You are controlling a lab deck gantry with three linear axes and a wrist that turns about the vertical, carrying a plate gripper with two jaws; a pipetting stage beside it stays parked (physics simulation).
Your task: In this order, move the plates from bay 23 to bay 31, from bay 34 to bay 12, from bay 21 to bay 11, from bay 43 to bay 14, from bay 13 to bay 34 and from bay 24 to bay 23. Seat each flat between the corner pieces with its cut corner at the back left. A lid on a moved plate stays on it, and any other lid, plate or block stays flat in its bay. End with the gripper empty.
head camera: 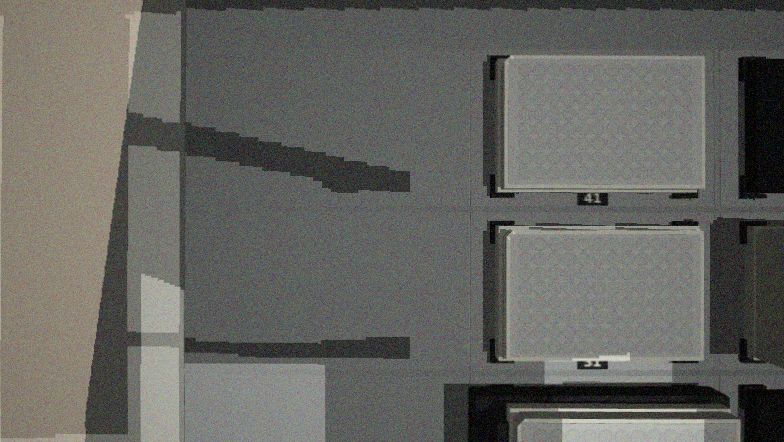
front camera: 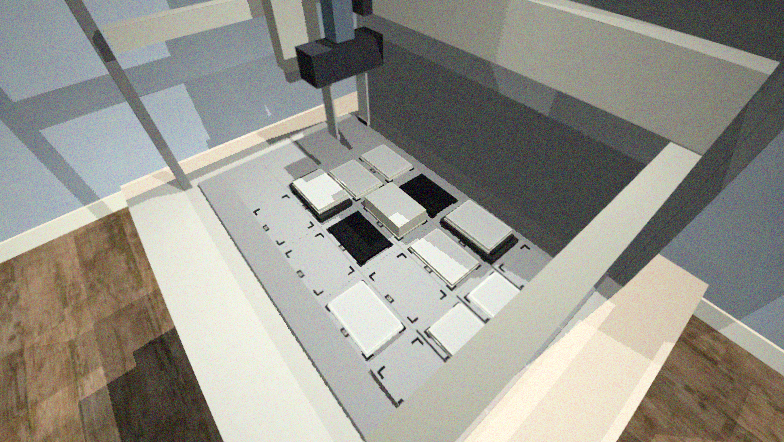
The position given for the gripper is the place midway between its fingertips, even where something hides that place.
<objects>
gripper: front camera 349, 128; not seen in the head camera view (out of frame)
pale plate: front camera 368, 321; not seen in the head camera view (out of frame)
</objects>
